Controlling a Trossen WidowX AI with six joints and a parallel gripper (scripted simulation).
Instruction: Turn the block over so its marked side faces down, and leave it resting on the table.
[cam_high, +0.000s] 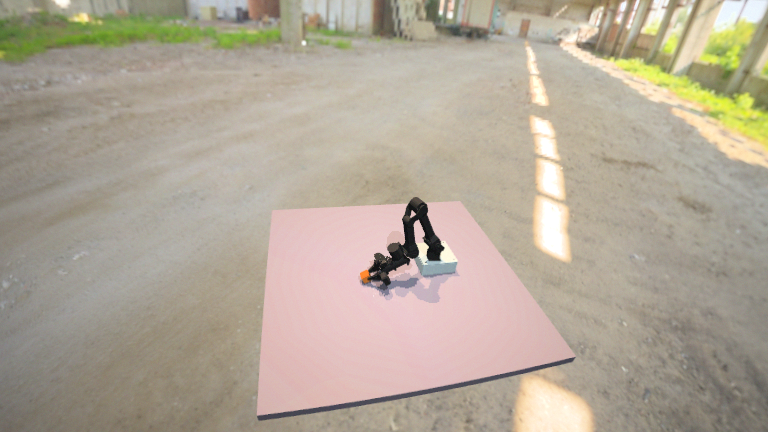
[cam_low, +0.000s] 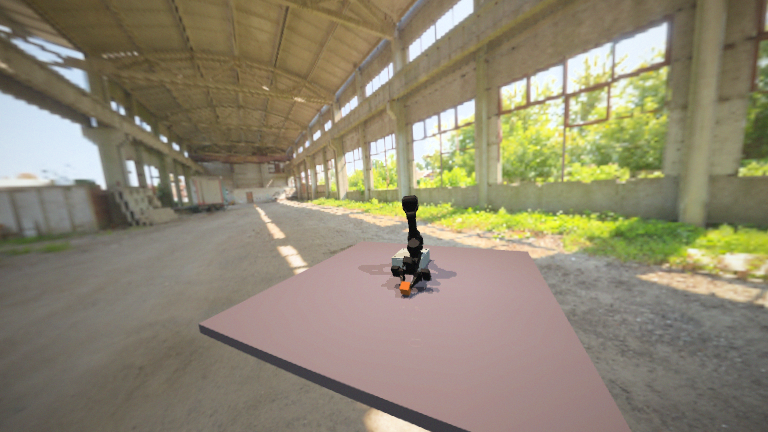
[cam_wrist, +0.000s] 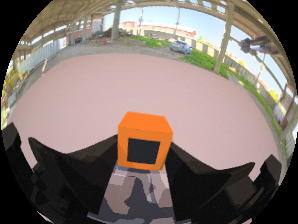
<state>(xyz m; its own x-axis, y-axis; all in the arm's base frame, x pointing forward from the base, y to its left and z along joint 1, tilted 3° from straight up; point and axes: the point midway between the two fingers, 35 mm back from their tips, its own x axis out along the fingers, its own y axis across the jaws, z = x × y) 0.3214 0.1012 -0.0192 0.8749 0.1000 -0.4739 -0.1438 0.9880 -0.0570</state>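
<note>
The block is 1 cm behind my gripper tip.
</note>
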